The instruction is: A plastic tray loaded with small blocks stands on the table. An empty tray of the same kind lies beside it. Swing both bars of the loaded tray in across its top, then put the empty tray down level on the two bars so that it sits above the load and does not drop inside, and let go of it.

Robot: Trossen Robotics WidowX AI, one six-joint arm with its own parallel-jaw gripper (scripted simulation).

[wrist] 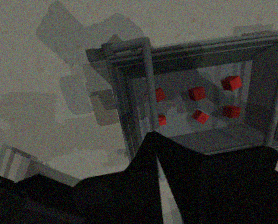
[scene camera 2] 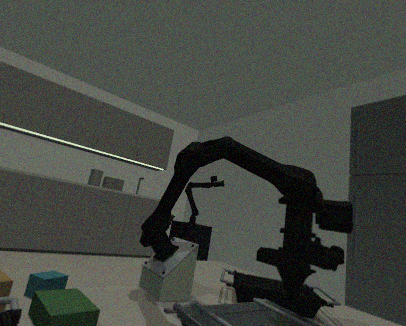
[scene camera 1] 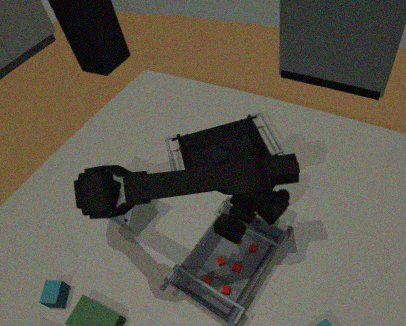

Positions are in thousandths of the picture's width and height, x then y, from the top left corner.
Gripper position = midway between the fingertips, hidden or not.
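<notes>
In scene camera 1 there's a dark tray (scene camera 1: 506,456), along with my gripper (scene camera 1: 612,679), which is shut and holds nothing. Scene camera 2 shows the tray (scene camera 2: 610,882) too, plus a cyan cube (scene camera 2: 124,860) and my gripper (scene camera 2: 720,928). And in the wrist view you'd find my gripper (wrist: 545,605) as well.
</notes>
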